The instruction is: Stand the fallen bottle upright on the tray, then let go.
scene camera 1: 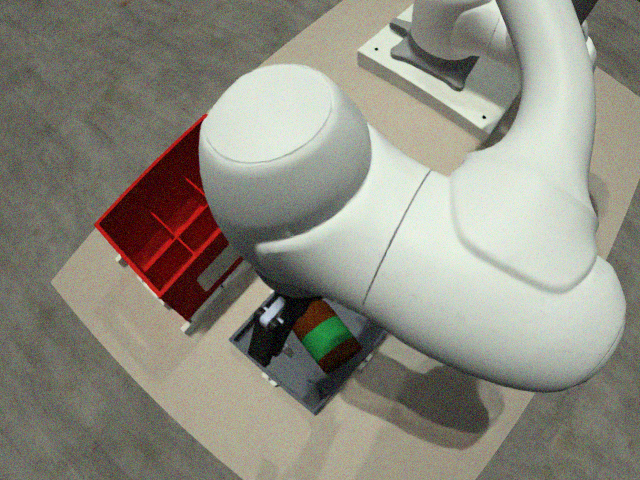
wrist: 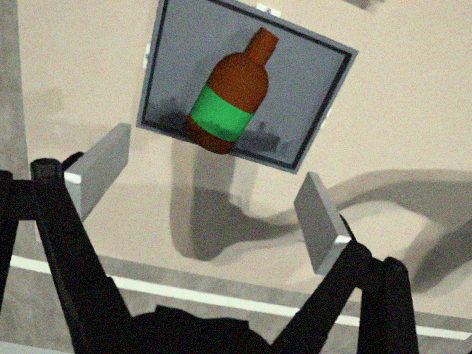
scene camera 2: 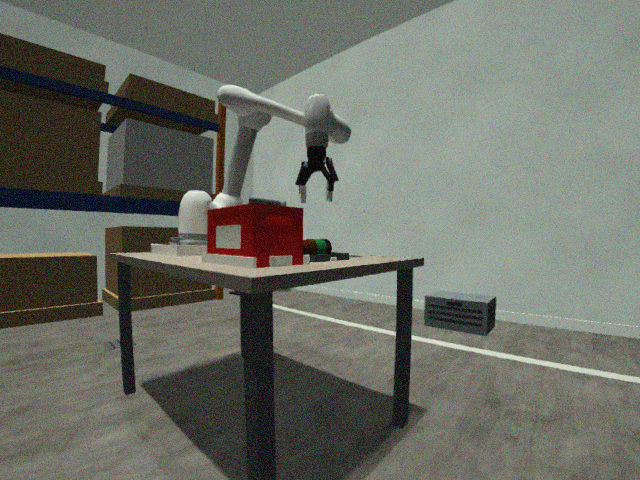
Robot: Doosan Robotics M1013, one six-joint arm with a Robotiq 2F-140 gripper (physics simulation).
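Pixels of known places: gripper, between the fingertips: [scene camera 1: 316, 308] [wrist: 218, 166] [scene camera 2: 315, 202]; arm's base, origin of its link: [scene camera 1: 439, 51] [scene camera 2: 193, 245].
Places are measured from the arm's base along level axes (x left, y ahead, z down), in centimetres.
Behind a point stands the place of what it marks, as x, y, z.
Note:
The brown bottle with a green label [scene camera 1: 326, 338] {12.7, 68.1, -3.4} [scene camera 2: 319, 245] {10.3, 70.5, -0.9} [wrist: 227, 102] {10.3, 67.4, -3.3} lies on its side on the grey tray [scene camera 1: 297, 379] {11.7, 75.7, 4.0} [scene camera 2: 339, 255] {11.7, 78.5, 2.7} [wrist: 305, 85] {7.9, 56.7, 4.0}. In the wrist view its neck points to the upper right and its base is near the tray's lower rim. The arm covers part of the bottle and tray in scene camera 1. My gripper [scene camera 2: 316, 199] {11.2, 67.8, -17.8} [wrist: 218, 166] {11.2, 67.8, -17.8} is open and empty, fingers pointing down, well above the table height. In the wrist view the bottle shows above the gap between the two finger pads, apart from both.
A red divided crate [scene camera 1: 138, 264] {-25.4, 75.4, 3.7} [scene camera 2: 276, 235] {-20.0, 76.9, -4.4} stands on the table [scene camera 1: 201, 413] {1.3, 90.8, 4.5} beside the tray, partly under the arm in scene camera 1. The white robot base plate [scene camera 1: 429, 90] {3.1, 12.8, 0.1} is at the back. A grey crate [scene camera 2: 459, 313] and shelving with boxes stand beyond the table.

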